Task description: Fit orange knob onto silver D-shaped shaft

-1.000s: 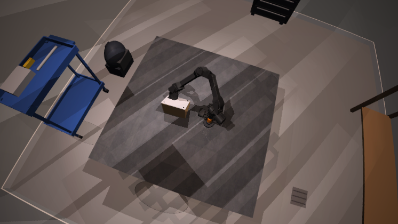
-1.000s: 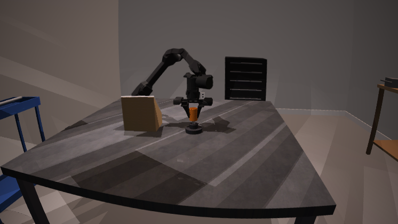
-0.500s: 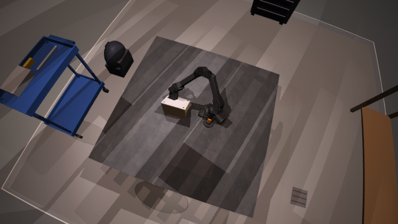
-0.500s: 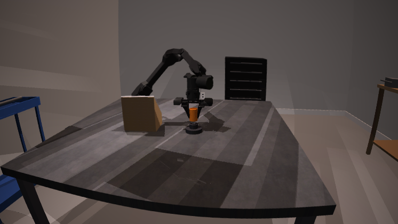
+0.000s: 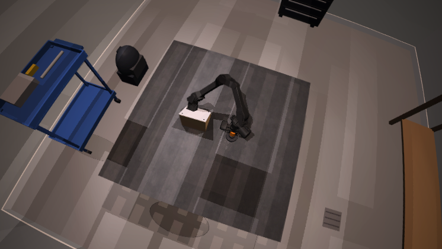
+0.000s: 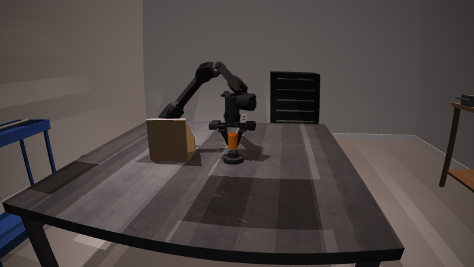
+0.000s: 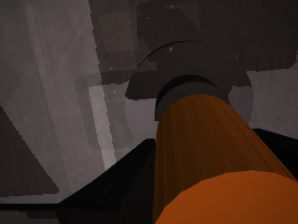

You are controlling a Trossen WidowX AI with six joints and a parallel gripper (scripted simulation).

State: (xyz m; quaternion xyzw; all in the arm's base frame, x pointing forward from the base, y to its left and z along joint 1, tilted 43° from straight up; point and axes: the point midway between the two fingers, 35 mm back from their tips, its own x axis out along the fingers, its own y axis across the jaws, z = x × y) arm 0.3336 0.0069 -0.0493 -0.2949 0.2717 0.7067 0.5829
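My gripper tip is now 30 mm below the orange knob. Also, from my gripper tip: round dark pedestal: 40 mm below.
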